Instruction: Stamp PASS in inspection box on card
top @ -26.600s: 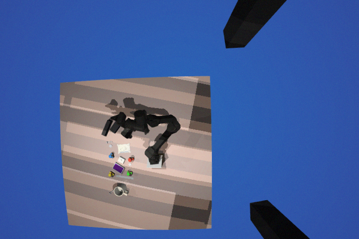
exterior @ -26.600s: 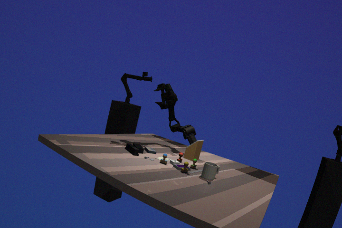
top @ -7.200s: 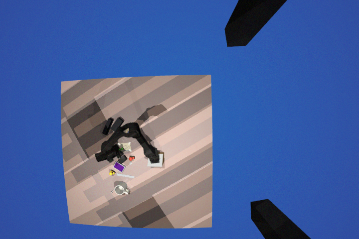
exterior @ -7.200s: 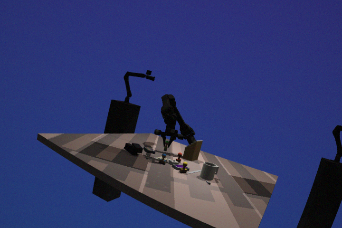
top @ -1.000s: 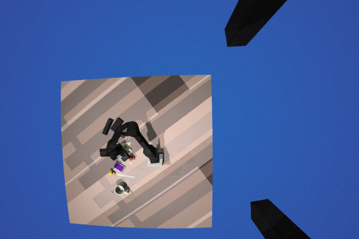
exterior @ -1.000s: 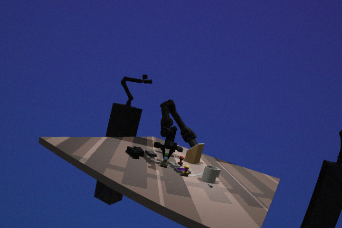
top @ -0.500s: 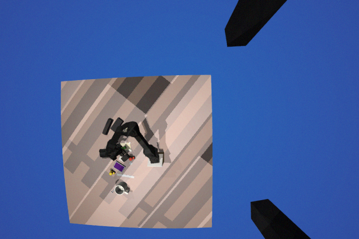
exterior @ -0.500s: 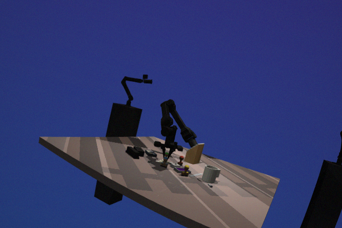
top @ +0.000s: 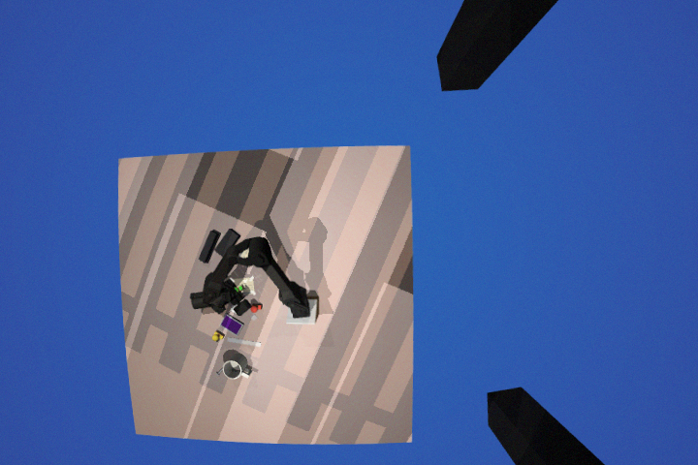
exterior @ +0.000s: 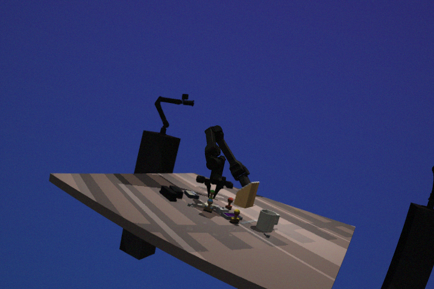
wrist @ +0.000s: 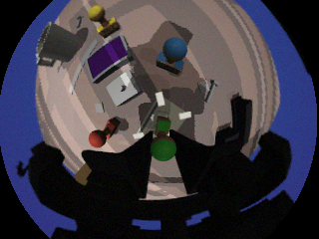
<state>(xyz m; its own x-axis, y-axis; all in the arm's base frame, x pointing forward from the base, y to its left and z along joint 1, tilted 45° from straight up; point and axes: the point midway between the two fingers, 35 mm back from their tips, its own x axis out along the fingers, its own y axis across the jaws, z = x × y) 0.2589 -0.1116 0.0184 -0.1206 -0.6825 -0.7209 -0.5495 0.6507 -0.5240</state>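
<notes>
Right now the pale card is 1 cm behind my gripper tip, 1 cm to the right of it and 5 cm below it. Round my gripper tip: green-knobbed stamp (right at my gripper tip); red-knobbed stamp (6 cm behind, 8 cm to the left, 2 cm below); blue-knobbed stamp (10 cm ahead, 4 cm to the left, 3 cm below).
</notes>
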